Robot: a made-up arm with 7 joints. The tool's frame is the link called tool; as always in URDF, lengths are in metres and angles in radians.
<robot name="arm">
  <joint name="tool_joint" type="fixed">
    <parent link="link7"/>
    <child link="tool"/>
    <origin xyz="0 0 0"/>
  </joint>
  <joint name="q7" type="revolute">
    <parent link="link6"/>
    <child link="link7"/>
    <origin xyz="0 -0.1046 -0.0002" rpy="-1.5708 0 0"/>
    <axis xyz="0 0 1"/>
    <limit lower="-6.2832" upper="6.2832"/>
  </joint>
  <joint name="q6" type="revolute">
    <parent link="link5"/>
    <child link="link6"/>
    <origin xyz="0 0.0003 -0.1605" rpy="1.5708 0 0"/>
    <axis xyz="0 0 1"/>
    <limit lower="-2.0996" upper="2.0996"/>
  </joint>
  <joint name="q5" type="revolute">
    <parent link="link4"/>
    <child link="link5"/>
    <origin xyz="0 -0.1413 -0.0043" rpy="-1.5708 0 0"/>
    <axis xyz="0 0 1"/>
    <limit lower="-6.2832" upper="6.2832"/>
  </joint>
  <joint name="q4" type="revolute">
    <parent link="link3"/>
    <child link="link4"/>
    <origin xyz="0 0.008 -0.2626" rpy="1.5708 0 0"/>
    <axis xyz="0 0 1"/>
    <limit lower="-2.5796" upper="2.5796"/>
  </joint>
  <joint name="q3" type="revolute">
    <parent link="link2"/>
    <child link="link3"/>
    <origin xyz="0 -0.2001 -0.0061" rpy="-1.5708 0 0"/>
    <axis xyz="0 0 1"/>
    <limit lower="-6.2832" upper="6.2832"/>
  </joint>
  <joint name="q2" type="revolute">
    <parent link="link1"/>
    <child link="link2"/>
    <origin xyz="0 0.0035 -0.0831" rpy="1.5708 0 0"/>
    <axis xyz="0 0 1"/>
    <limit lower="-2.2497" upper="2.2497"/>
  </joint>
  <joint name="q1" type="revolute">
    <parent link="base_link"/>
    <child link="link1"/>
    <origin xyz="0 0 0.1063" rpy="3.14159 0 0"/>
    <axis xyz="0 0 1"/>
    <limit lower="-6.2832" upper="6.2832"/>
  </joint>
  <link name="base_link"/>
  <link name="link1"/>
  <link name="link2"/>
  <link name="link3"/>
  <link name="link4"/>
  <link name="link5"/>
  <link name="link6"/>
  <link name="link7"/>
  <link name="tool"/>
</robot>
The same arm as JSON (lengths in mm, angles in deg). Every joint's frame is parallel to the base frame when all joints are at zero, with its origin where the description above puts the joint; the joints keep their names.
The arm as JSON. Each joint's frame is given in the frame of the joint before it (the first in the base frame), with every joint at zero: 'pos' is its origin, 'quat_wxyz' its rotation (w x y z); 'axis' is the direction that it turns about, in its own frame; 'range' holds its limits. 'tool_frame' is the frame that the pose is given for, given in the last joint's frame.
{
  "length_unit": "mm",
  "angle_unit": "deg",
  "joints": [
    {
      "joint": "q1",
      "pos": [
        0.0,
        0.0,
        106.3
      ],
      "quat_wxyz": [
        1.0,
        0.0,
        0.0,
        0.0
      ],
      "axis": "-z",
      "range": [
        -360.0,
        360.0
      ]
    },
    {
      "joint": "q2",
      "pos": [
        0.0,
        -3.5,
        83.1
      ],
      "quat_wxyz": [
        1.0,
        0.0,
        0.0,
        0.0
      ],
      "axis": "+y",
      "range": [
        -128.9,
        128.9
      ]
    },
    {
      "joint": "q3",
      "pos": [
        0.0,
        -6.1,
        200.1
      ],
      "quat_wxyz": [
        1.0,
        0.0,
        0.0,
        0.0
      ],
      "axis": "-z",
      "range": [
        -360.0,
        360.0
      ]
    },
    {
      "joint": "q4",
      "pos": [
        0.0,
        -8.0,
        262.6
      ],
      "quat_wxyz": [
        1.0,
        0.0,
        0.0,
        0.0
      ],
      "axis": "+y",
      "range": [
        -147.8,
        147.8
      ]
    },
    {
      "joint": "q5",
      "pos": [
        0.0,
        -4.3,
        141.3
      ],
      "quat_wxyz": [
        1.0,
        0.0,
        0.0,
        0.0
      ],
      "axis": "-z",
      "range": [
        -360.0,
        360.0
      ]
    },
    {
      "joint": "q6",
      "pos": [
        0.0,
        -0.3,
        160.5
      ],
      "quat_wxyz": [
        1.0,
        0.0,
        0.0,
        0.0
      ],
      "axis": "+y",
      "range": [
        -120.3,
        120.3
      ]
    },
    {
      "joint": "q7",
      "pos": [
        0.0,
        -0.2,
        104.6
      ],
      "quat_wxyz": [
        1.0,
        0.0,
        0.0,
        0.0
      ],
      "axis": "-z",
      "range": [
        -360.0,
        360.0
      ]
    }
  ],
  "tool_frame": {
    "pos": [
      0.0,
      0.0,
      0.0
    ],
    "quat_wxyz": [
      0.000001,
      0.999949,
      0.0,
      0.0
    ]
  }
}

